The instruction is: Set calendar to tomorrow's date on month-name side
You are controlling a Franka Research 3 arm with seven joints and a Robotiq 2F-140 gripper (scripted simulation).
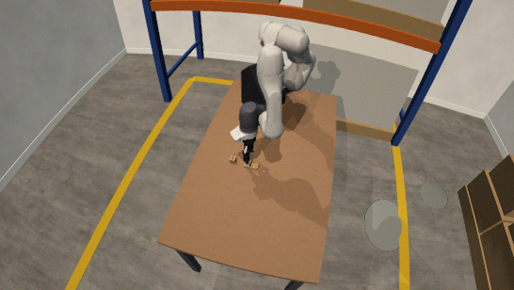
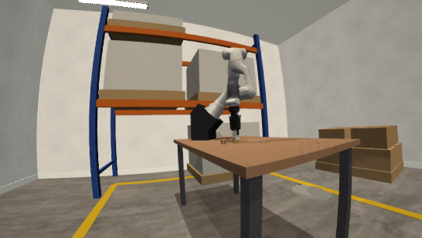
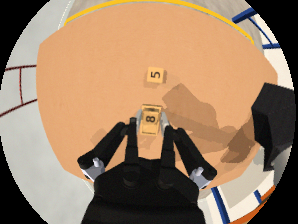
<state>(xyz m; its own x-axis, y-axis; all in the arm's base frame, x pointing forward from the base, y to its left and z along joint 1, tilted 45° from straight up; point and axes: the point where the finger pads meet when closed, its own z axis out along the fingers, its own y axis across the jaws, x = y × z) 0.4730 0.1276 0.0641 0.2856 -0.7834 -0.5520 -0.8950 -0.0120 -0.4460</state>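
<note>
The wooden tray lies 40 mm below my hand, 20 mm to the left of it and 10 mm behind it.
</note>
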